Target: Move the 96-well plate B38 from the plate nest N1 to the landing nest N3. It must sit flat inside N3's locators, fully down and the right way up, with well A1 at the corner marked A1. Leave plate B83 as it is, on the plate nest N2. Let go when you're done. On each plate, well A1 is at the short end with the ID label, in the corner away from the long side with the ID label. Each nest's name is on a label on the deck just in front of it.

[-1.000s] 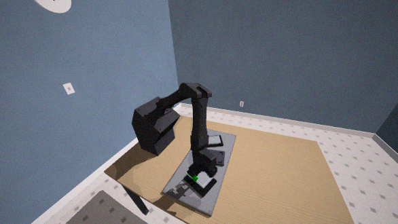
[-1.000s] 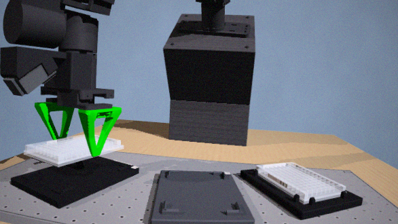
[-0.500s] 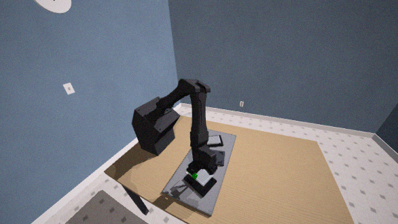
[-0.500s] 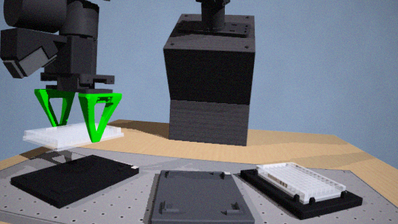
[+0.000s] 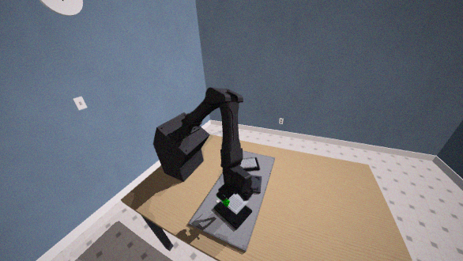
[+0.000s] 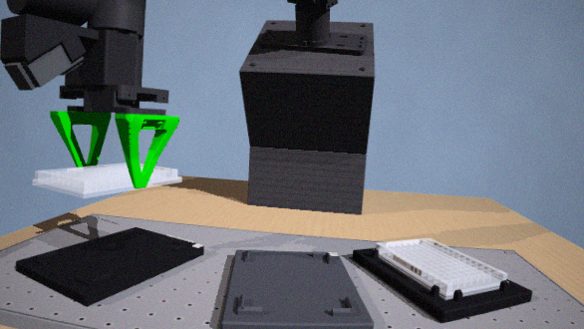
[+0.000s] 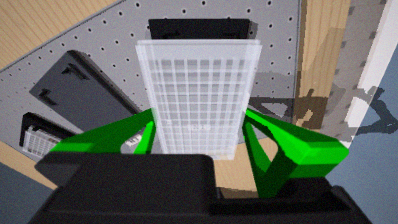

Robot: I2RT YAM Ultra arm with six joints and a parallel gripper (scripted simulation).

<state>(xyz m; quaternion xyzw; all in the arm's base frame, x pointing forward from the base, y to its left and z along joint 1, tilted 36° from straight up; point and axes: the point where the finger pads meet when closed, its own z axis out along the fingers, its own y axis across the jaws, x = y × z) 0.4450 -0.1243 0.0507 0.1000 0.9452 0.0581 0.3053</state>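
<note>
Now: the grey landing nest 200 mm to the left of my hand, 90 mm below it and 20 mm behind it. The rest, counted from my hand: black nest: 90 mm below.
</note>
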